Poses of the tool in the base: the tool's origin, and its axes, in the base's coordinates. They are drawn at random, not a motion.
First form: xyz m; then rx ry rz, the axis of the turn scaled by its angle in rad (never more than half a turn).
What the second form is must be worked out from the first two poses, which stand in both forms.
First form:
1: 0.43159 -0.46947 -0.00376 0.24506 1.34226 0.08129
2: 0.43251 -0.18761 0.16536 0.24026 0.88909 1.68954
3: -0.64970 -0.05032 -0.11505 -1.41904 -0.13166 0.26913
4: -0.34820 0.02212 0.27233 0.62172 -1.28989 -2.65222
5: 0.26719 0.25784 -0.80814 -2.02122 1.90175 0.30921
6: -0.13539 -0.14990 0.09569 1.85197 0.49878 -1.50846
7: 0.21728 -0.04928 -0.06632 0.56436 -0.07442 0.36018
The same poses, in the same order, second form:
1: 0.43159 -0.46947 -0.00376 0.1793 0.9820 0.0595 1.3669
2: 0.43251 -0.18761 0.16536 0.1249 0.4620 0.8780 1.9243
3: -0.64970 -0.05032 -0.11505 -0.9784 -0.0908 0.1856 1.4503
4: -0.34820 0.02212 0.27233 0.2063 -0.4280 -0.8799 3.0141
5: 0.26719 0.25784 -0.80814 -0.7238 0.6810 0.1107 2.7924
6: -0.13539 -0.14990 0.09569 0.7590 0.2044 -0.6182 2.4401
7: 0.21728 -0.04928 -0.06632 0.8378 -0.1105 0.5347 0.6736
